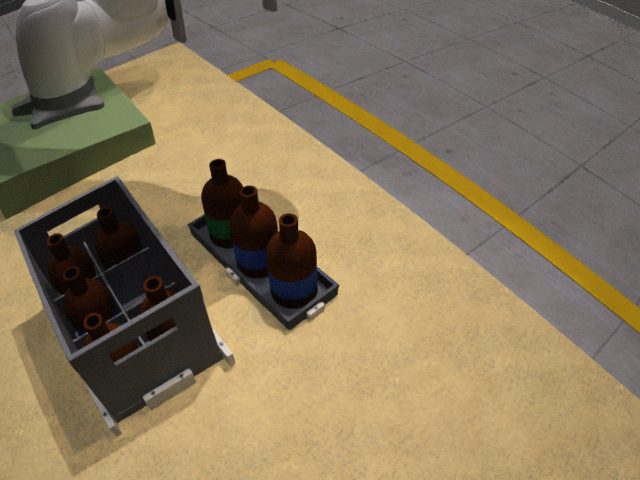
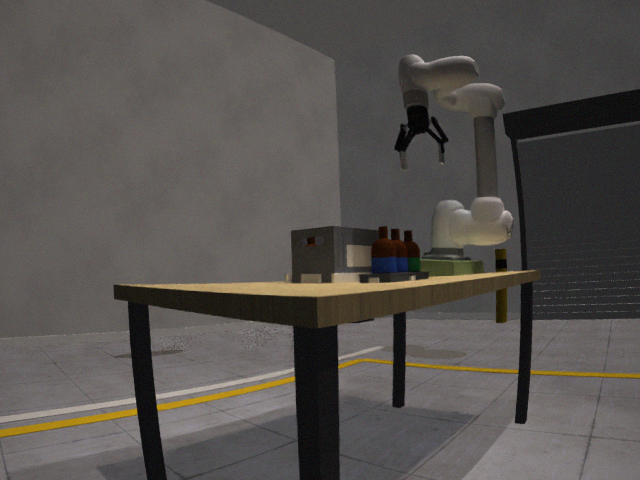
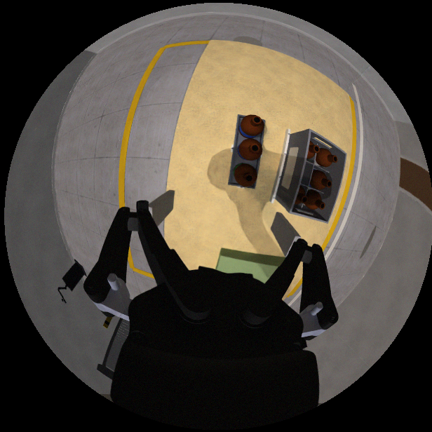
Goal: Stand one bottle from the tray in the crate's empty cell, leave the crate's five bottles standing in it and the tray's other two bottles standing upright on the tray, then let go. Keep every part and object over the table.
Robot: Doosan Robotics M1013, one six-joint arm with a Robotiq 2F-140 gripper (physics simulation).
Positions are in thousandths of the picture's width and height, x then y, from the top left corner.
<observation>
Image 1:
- green-label bottle: 345, 409
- blue-label bottle: 455, 534
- blue-label bottle: 395, 468
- green-label bottle: 182, 503
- green-label bottle: 245, 609
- blue-label bottle: 132, 618
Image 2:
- my gripper: 662, 347
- blue-label bottle: 599, 526
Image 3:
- my gripper: 520, 485
</observation>
